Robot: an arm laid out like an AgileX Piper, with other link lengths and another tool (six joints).
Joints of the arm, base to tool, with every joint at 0 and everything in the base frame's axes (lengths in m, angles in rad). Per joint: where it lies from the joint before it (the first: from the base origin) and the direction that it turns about. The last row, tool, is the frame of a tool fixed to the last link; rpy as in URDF.
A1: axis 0 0 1 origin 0 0 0.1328
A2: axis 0 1 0 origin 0 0 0
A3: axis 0 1 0 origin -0.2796 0 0.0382
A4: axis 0.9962 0 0.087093 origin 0.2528 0 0.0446
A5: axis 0 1 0 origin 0 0 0
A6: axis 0.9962 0 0.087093 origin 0.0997 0 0.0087
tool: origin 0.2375 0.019 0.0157 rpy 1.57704 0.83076 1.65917
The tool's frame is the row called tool.
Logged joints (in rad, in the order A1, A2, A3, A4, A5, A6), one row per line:
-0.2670, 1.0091, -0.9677, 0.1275, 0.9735, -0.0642
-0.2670, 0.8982, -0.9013, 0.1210, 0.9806, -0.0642
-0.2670, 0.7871, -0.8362, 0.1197, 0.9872, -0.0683
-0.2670, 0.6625, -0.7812, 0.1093, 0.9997, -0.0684
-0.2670, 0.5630, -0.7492, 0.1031, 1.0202, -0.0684
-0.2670, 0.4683, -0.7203, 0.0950, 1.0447, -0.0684
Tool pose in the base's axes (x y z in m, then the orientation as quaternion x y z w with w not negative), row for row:
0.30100, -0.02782, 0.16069, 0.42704, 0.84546, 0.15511, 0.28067
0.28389, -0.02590, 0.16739, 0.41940, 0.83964, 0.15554, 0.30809
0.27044, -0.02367, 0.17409, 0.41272, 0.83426, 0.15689, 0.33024
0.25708, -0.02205, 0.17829, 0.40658, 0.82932, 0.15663, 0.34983
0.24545, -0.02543, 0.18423, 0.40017, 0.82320, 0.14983, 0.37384
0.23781, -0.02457, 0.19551, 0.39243, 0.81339, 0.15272, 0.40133
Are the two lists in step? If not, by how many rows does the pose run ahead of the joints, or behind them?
The pose runs 2 rows ahead of the joints: the pose in row i belongs to the joints in row i + 2.
